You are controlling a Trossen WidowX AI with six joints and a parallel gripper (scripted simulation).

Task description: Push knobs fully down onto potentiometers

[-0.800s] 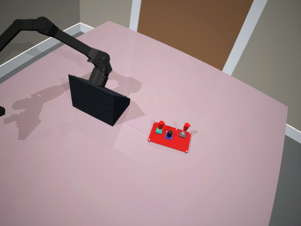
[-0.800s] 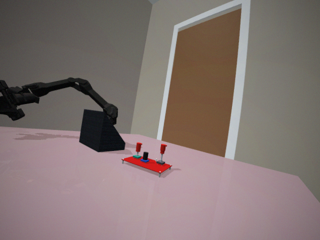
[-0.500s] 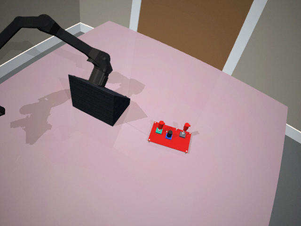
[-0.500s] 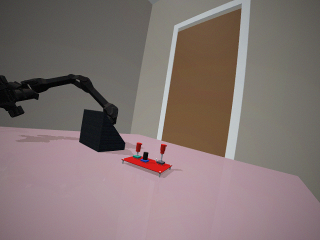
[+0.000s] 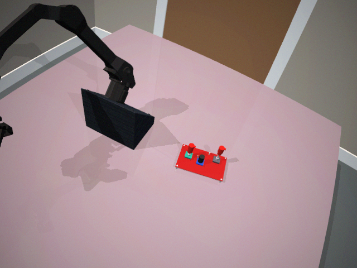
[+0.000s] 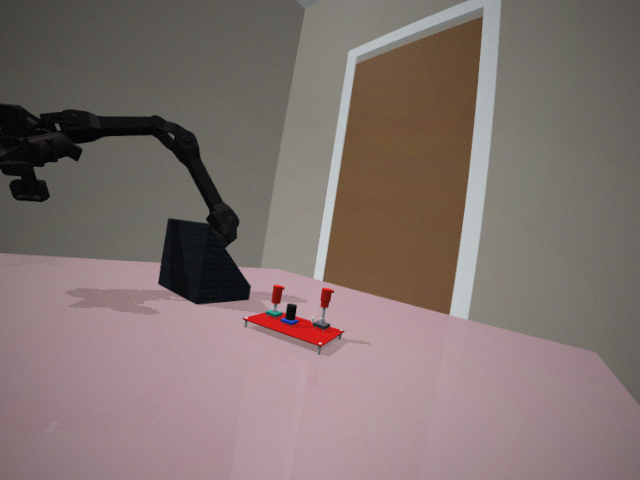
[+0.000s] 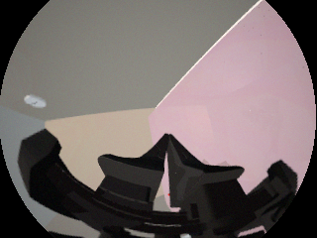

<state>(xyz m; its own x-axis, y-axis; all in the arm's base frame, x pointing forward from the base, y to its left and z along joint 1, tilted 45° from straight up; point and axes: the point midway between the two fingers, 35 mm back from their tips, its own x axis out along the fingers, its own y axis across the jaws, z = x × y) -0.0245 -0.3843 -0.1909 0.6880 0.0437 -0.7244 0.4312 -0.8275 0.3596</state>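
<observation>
Right now my gripper tip is 320 mm short of the green potentiometer, 440 mm to the right of it and 160 mm above it.
</observation>
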